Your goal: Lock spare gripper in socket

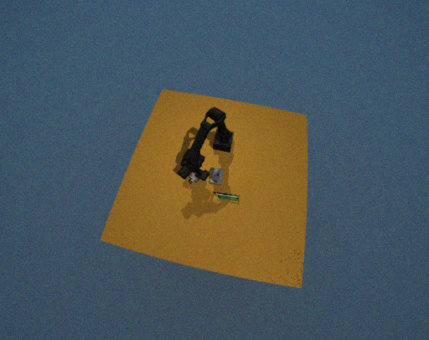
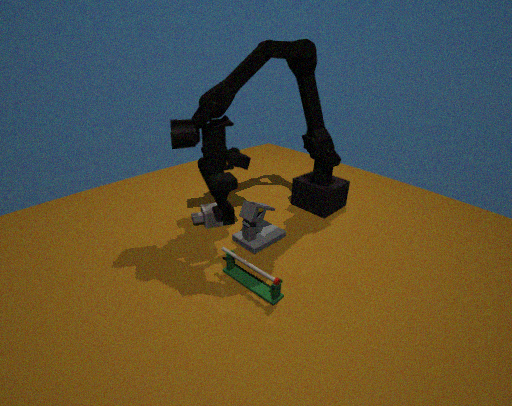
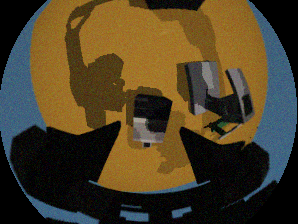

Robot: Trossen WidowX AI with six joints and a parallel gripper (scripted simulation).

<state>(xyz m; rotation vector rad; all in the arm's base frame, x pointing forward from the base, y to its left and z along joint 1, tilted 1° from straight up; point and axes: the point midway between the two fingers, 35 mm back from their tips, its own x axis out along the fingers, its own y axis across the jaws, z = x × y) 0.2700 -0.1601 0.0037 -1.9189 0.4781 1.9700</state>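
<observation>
Now: the spare gripper 1 cm ahead of my gripper tip, 1 cm to the right of it and 4 cm below it. Also, from my gripper tip: grey mount 14 cm to the left, 1 cm below; then green mount 12 cm ahead, 23 cm to the left, 3 cm below.
</observation>
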